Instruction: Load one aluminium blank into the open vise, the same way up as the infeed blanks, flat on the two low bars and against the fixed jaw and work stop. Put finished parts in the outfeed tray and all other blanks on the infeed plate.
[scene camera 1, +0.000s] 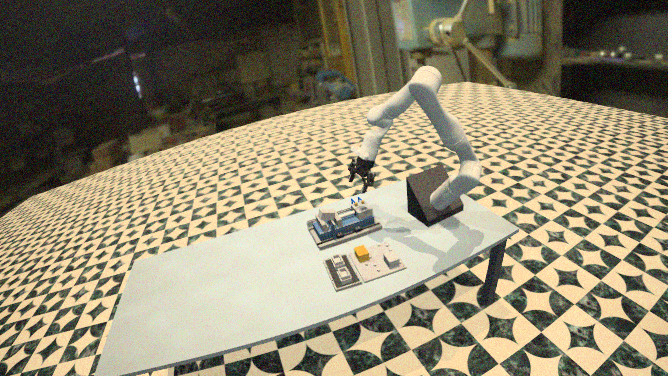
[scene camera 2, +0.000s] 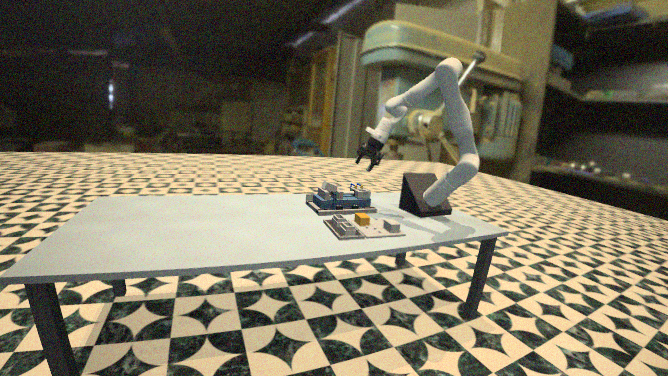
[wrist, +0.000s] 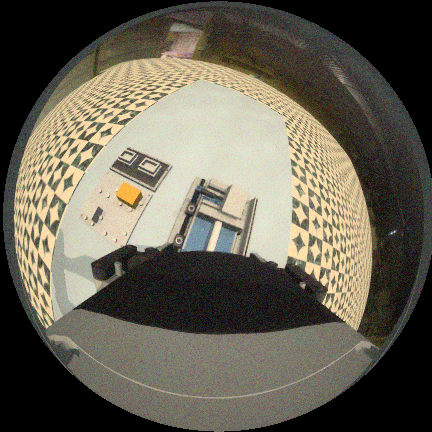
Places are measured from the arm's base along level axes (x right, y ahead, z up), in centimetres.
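Pixels of known places: gripper, fingertip midpoint: (scene camera 1: 356, 187) (scene camera 2: 361, 167); arm's base at its link origin: (scene camera 1: 438, 200) (scene camera 2: 430, 198).
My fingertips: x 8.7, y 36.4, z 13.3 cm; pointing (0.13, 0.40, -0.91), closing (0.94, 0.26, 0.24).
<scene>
For each thing: its middle in the pictures, then the offset to it from my fingertips. "*": a spot on its surface instead. Level surfaces: height alone.
- blue vise at the middle of its body: (wrist: 213, 234) (scene camera 1: 342, 220) (scene camera 2: 341, 198) dx +2.7, dy +7.5, dz -16.1 cm
- pale bar at a spot on its surface: (wrist: 215, 236) * dx +2.5, dy +6.1, dz -12.4 cm
- pale infeed plate at the middle of its body: (wrist: 111, 205) (scene camera 1: 376, 260) (scene camera 2: 375, 227) dx -25.5, dy +2.7, dz -20.6 cm
- orange block at the middle of its body: (wrist: 128, 195) (scene camera 1: 361, 253) (scene camera 2: 362, 219) dx -21.1, dy +7.1, dz -18.4 cm
- grey blank at the middle of its body: (wrist: 90, 209) (scene camera 1: 391, 259) (scene camera 2: 391, 225) dx -30.1, dy -1.9, dz -18.4 cm
- table at its surface level: dz -21.0 cm
My gripper (scene camera 1: 358, 184) (scene camera 2: 364, 166) (wrist: 210, 257) is open and empty, high above the vise. The blue vise (scene camera 1: 353, 226) (scene camera 2: 345, 202) (wrist: 198, 235) has pale jaws; in the wrist view my gripper's body hides its near end. A pale bar (wrist: 215, 236) runs along its bed; whether a blank lies inside is unclear. The pale infeed plate (scene camera 1: 372, 272) (wrist: 112, 227) bears an orange block (scene camera 1: 361, 253) (scene camera 2: 362, 219) (wrist: 129, 194) and a grey blank (scene camera 1: 391, 259) (scene camera 2: 391, 226), both apart from my fingers. The dark outfeed tray (scene camera 1: 334, 279) (wrist: 135, 170) holds two pale rectangular pieces with raised rims.
The vise stands on a base plate at the table's rear edge. Small blue hooks (scene camera 1: 356, 200) stand up at its end nearer the robot. The arm's dark wedge-shaped mount (scene camera 1: 427, 197) (scene camera 2: 416, 196) is at the right of the table (scene camera 1: 215, 295) (scene camera 2: 175, 235). Tray and infeed plate are side by side.
</scene>
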